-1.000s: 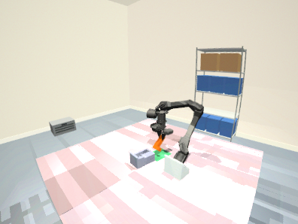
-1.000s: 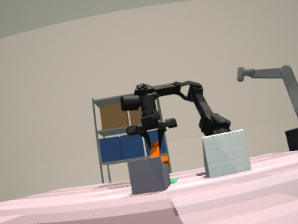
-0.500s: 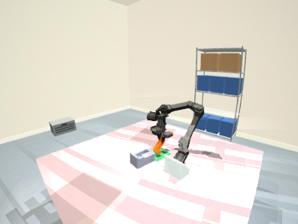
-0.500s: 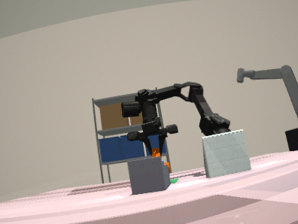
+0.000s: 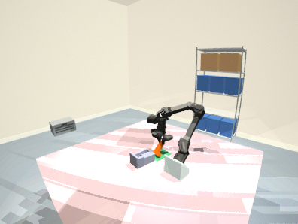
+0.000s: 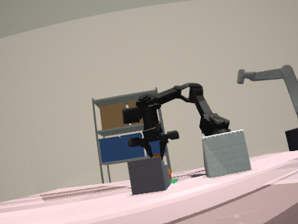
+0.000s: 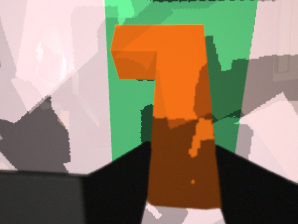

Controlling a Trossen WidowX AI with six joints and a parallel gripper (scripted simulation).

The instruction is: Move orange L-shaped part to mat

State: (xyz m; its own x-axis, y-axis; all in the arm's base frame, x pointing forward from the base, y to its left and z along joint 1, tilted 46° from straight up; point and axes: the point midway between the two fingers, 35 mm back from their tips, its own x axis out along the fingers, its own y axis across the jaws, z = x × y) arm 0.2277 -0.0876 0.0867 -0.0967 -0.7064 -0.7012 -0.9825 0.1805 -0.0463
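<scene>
The orange L-shaped part is 10 mm behind my gripper tip, 30 mm to the left of it and 30 mm below it. Also, from my gripper tip: green mat 20 mm to the left, 90 mm below.
</scene>
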